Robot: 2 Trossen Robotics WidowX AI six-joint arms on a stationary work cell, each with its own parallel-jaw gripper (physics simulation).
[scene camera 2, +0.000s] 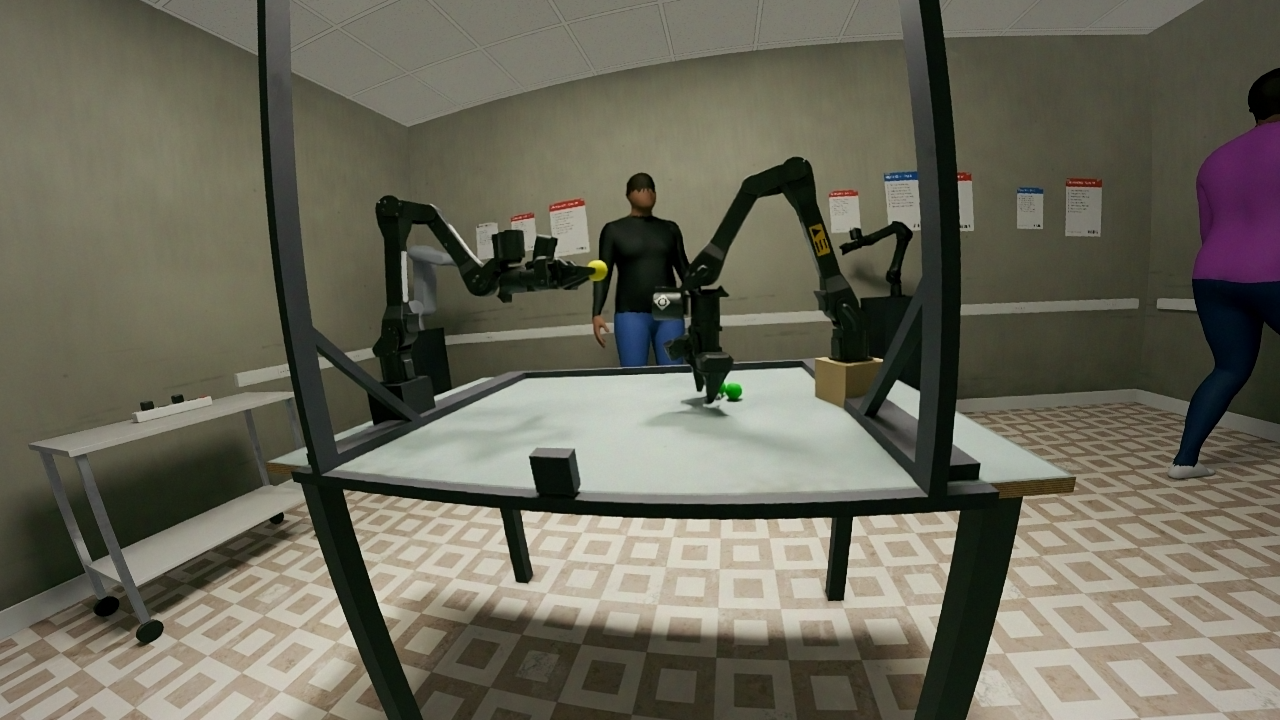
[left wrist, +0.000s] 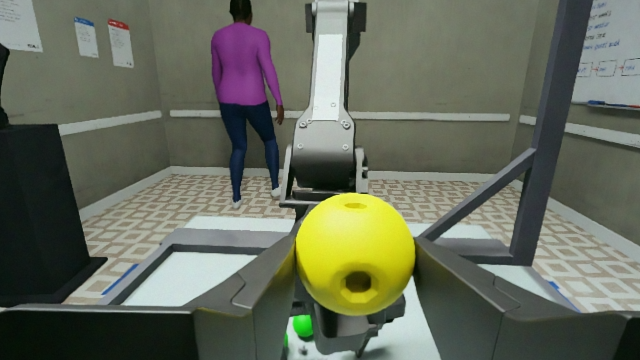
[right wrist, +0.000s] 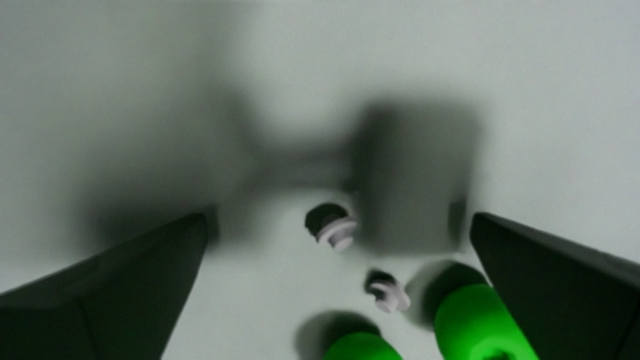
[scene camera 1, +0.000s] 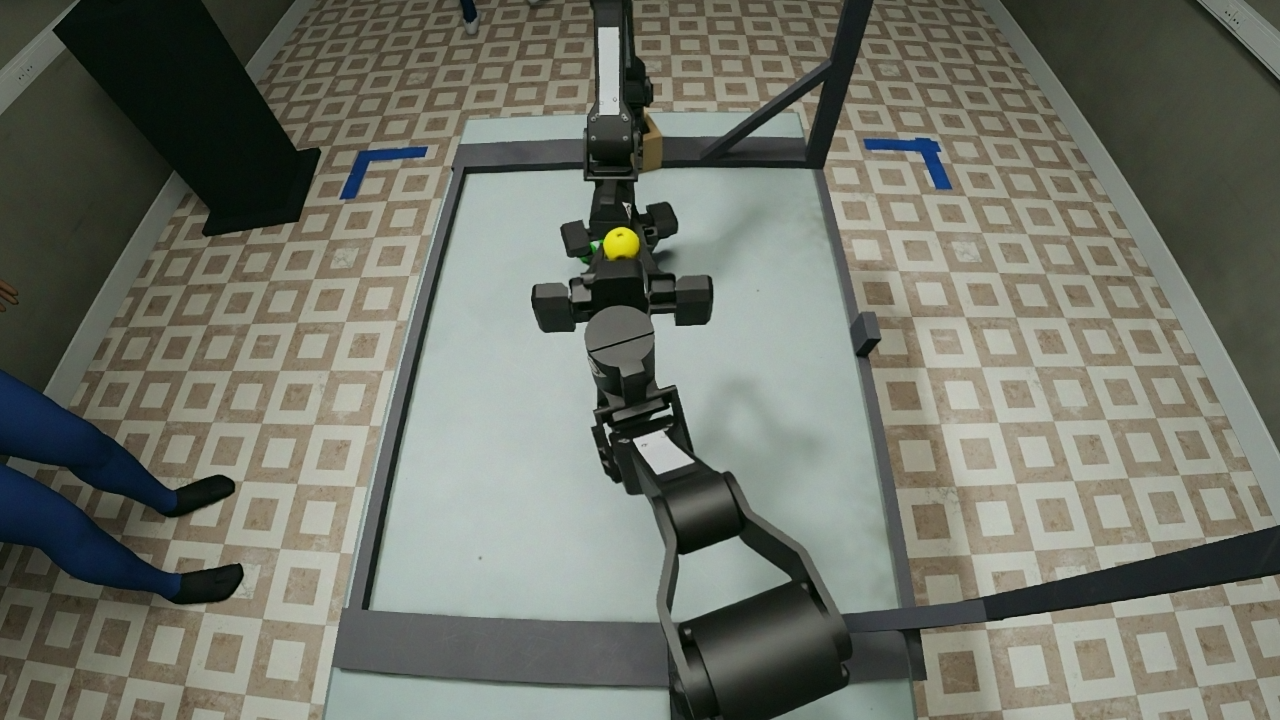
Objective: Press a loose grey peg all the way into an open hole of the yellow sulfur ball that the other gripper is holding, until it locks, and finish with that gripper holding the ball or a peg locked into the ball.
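Places are measured from the left arm's base along level axes (x ahead, y left, z up), in millimetres.
Where they show: left gripper, fingertip midpoint: (scene camera 2: 598, 270) (left wrist: 353, 248) (scene camera 1: 621, 244); right gripper, fingertip midpoint: (scene camera 2: 704, 397) (right wrist: 340, 225); left arm's base at its link origin: (scene camera 2: 398, 380); right arm's base at its link origin: (scene camera 2: 850, 359).
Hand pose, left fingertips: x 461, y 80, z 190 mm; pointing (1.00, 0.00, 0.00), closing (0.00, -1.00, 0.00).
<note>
Things, the pixels of their centre, and the offset from my left fingertips. "spot": a spot on its surface instead.
- yellow sulfur ball at the middle of its body: (left wrist: 353, 251) (scene camera 1: 621, 246) (scene camera 2: 596, 270) dx -3, dy +0, dz +0 mm
- second grey peg at the middle of its body: (right wrist: 389, 295) dx +224, dy +39, dz -279 mm
- green ball at a spot on its surface: (scene camera 2: 733, 391) spot: dx +255, dy +18, dz -264 mm
- small dark block at the middle of its body: (scene camera 2: 555, 470) (scene camera 1: 865, 333) dx +18, dy -374, dz -254 mm
The yellow sulfur ball (scene camera 1: 621, 242) (scene camera 2: 597, 270) (left wrist: 355, 250) is held high above the table by my left gripper (left wrist: 353, 248), which is shut on it. One open hole faces the left wrist camera and another is near the ball's top; no peg shows in either. My right gripper (scene camera 2: 713, 396) (right wrist: 340, 225) points down low over the table, open and empty. In the right wrist view a grey peg (right wrist: 339, 232) stands on the table between the spread fingertips. A second grey peg (right wrist: 389, 295) lies lower right of it, nearer the green balls.
Two green balls (right wrist: 362, 347) (right wrist: 480, 322) rest on the table beside the pegs, one close to a right fingertip. One green ball (scene camera 2: 733, 391) shows beside the right gripper in scene camera 2. A dark frame (scene camera 2: 626, 508) borders the table, with a small dark block (scene camera 2: 554, 471) at its near edge.
</note>
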